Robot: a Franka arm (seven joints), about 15 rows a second.
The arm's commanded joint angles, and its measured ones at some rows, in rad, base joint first. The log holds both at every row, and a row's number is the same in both.
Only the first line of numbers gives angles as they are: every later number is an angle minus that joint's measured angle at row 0.
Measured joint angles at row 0:
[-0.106 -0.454 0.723 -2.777 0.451 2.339 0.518]
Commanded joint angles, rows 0 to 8:
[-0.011 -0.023 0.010 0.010 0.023 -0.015 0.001]
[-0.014 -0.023 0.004 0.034 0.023 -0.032 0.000]
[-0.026 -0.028 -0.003 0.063 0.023 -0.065 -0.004]
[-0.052 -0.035 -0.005 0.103 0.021 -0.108 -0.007]
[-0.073 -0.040 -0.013 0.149 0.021 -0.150 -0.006]
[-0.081 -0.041 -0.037 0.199 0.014 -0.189 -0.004]
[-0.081 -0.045 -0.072 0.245 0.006 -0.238 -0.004]
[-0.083 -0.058 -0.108 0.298 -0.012 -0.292 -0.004]
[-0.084 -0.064 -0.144 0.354 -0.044 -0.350 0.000]
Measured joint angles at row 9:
[-0.068 -0.027 -0.057 0.203 -0.003 -0.192 -0.001]
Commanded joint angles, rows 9 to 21:
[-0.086 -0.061 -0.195 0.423 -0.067 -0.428 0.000]
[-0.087 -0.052 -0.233 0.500 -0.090 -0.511 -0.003]
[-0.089 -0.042 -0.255 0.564 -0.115 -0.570 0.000]
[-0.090 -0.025 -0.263 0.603 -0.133 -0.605 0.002]
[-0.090 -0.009 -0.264 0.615 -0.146 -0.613 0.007]
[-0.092 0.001 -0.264 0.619 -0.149 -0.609 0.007]
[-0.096 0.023 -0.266 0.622 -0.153 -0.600 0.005]
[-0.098 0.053 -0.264 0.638 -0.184 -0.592 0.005]
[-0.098 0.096 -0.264 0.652 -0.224 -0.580 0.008]
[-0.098 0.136 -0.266 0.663 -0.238 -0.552 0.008]
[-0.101 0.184 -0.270 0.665 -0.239 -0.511 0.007]
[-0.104 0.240 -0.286 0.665 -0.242 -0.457 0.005]
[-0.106 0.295 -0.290 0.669 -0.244 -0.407 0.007]
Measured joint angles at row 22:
[-0.095 0.118 -0.273 0.602 -0.214 -0.498 -0.002]
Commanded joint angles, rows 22 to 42:
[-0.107 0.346 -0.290 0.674 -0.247 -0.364 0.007]
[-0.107 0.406 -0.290 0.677 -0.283 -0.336 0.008]
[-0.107 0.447 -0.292 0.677 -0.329 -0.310 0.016]
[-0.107 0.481 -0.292 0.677 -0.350 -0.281 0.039]
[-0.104 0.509 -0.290 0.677 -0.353 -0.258 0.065]
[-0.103 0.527 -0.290 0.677 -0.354 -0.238 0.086]
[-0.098 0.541 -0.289 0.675 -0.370 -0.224 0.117]
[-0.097 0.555 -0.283 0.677 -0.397 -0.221 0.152]
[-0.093 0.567 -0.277 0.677 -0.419 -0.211 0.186]
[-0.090 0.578 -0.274 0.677 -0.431 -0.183 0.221]
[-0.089 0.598 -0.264 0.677 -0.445 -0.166 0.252]
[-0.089 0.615 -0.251 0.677 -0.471 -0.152 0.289]
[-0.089 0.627 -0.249 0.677 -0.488 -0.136 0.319]
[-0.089 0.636 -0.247 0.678 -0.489 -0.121 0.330]
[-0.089 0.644 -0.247 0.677 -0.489 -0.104 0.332]
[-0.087 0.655 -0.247 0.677 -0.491 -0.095 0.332]
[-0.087 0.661 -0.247 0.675 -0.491 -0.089 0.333]
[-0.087 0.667 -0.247 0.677 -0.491 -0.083 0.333]
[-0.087 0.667 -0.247 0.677 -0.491 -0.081 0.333]
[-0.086 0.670 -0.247 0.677 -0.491 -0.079 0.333]
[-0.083 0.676 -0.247 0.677 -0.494 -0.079 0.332]
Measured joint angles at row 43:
[-0.091 0.658 -0.250 0.649 -0.460 -0.080 0.295]
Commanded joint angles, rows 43 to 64:
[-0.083 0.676 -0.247 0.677 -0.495 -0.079 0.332]
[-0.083 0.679 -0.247 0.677 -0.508 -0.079 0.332]
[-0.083 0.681 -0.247 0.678 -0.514 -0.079 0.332]
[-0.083 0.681 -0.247 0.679 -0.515 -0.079 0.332]
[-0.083 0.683 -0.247 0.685 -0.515 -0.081 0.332]
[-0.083 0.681 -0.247 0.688 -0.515 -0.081 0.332]
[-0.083 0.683 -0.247 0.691 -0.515 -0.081 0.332]
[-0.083 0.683 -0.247 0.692 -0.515 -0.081 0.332]
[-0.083 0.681 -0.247 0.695 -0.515 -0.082 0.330]
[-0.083 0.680 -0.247 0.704 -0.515 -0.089 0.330]
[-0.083 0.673 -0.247 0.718 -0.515 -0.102 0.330]
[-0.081 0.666 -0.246 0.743 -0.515 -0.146 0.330]
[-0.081 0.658 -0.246 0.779 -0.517 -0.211 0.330]
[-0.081 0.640 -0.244 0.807 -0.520 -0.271 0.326]
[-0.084 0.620 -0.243 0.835 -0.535 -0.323 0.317]
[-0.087 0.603 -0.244 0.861 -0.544 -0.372 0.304]
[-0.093 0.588 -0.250 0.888 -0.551 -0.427 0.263]
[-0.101 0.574 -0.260 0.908 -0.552 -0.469 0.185]
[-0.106 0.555 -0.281 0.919 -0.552 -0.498 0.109]
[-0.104 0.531 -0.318 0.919 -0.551 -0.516 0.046]
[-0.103 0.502 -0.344 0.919 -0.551 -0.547 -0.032]
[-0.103 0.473 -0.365 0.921 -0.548 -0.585 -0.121]
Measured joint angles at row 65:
[-0.100 0.542 -0.303 0.915 -0.534 -0.500 0.083]
